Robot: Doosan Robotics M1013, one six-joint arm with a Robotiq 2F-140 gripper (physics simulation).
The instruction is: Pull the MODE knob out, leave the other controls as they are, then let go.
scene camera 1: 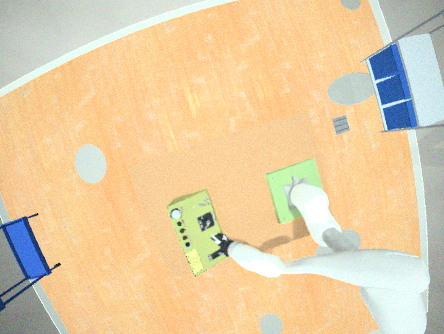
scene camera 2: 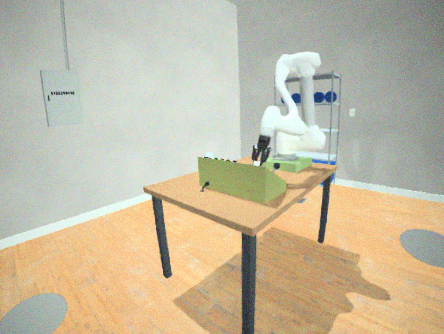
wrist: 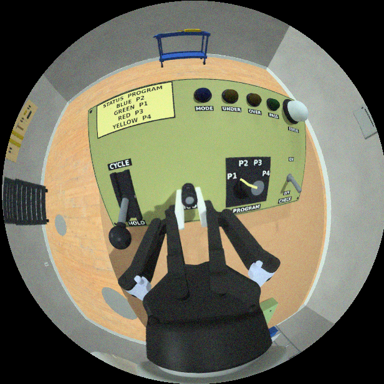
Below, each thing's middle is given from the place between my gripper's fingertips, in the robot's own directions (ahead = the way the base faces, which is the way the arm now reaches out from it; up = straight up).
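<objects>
Green control panel (wrist: 150, 141) located 60 mm to the right of my hand and 90 mm ahead of it.
</objects>
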